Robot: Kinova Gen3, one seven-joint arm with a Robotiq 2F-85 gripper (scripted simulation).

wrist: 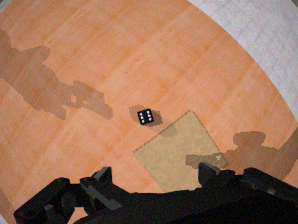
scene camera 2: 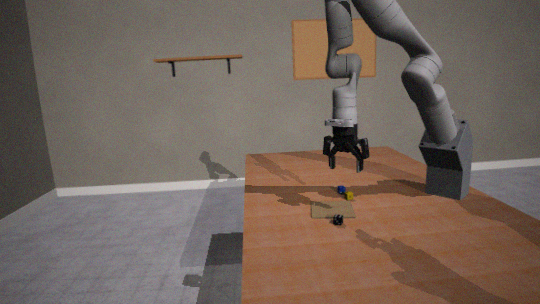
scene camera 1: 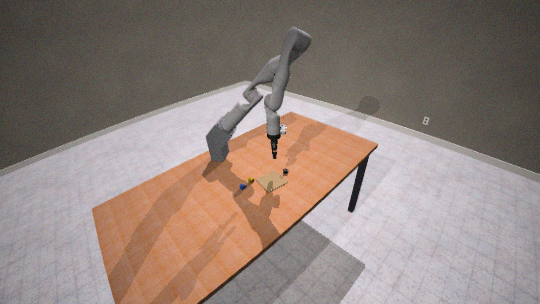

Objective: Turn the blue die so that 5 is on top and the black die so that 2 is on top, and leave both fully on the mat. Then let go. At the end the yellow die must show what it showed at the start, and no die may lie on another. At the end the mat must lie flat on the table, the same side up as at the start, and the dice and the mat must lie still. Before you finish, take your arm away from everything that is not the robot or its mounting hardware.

I see my gripper (scene camera 2: 345, 170) and a tan mat (wrist: 172, 158).
My gripper is seen too in the wrist view (wrist: 156, 175).
